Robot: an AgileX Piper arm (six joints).
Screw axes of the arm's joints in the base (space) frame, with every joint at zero. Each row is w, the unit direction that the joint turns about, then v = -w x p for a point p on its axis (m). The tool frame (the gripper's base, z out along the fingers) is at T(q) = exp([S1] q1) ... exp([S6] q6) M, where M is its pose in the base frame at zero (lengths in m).
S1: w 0 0 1 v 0.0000 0.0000 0.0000
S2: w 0 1 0 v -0.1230 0.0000 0.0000
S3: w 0 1 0 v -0.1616 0.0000 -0.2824
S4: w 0.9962 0 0.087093 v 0.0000 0.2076 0.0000
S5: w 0 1 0 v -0.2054 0.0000 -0.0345
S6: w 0.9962 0 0.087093 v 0.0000 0.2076 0.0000
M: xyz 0.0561 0.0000 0.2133 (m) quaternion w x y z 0.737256 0 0.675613 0
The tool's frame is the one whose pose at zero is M.
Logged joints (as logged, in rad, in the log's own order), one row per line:
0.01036, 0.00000, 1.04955, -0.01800, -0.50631, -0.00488
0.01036, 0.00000, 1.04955, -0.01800, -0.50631, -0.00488
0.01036, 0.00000, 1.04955, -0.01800, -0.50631, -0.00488
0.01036, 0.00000, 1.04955, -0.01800, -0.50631, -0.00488
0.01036, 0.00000, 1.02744, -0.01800, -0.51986, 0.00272
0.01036, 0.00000, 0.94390, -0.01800, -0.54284, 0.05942
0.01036, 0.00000, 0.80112, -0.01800, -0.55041, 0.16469
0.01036, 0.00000, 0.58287, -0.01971, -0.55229, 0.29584
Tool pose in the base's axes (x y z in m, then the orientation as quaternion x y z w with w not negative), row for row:
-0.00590, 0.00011, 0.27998, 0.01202, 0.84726, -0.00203, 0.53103
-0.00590, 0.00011, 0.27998, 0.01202, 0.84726, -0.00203, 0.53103
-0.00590, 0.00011, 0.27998, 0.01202, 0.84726, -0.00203, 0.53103
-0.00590, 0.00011, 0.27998, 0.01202, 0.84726, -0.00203, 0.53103
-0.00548, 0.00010, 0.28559, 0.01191, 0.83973, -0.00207, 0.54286
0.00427, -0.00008, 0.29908, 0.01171, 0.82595, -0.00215, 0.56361
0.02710, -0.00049, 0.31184, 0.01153, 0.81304, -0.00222, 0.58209
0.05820, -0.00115, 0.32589, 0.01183, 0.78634, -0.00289, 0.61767
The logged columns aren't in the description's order. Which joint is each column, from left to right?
Columns, left to right: q6, q4, q5, q1, q3, q2.
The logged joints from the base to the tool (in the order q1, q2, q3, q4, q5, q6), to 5 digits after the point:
-0.01800, -0.00488, -0.50631, 0.00000, 1.04955, 0.01036
-0.01800, -0.00488, -0.50631, 0.00000, 1.04955, 0.01036
-0.01800, -0.00488, -0.50631, 0.00000, 1.04955, 0.01036
-0.01800, -0.00488, -0.50631, 0.00000, 1.04955, 0.01036
-0.01800, 0.00272, -0.51986, 0.00000, 1.02744, 0.01036
-0.01800, 0.05942, -0.54284, 0.00000, 0.94390, 0.01036
-0.01800, 0.16469, -0.55041, 0.00000, 0.80112, 0.01036
-0.01971, 0.29584, -0.55229, 0.00000, 0.58287, 0.01036

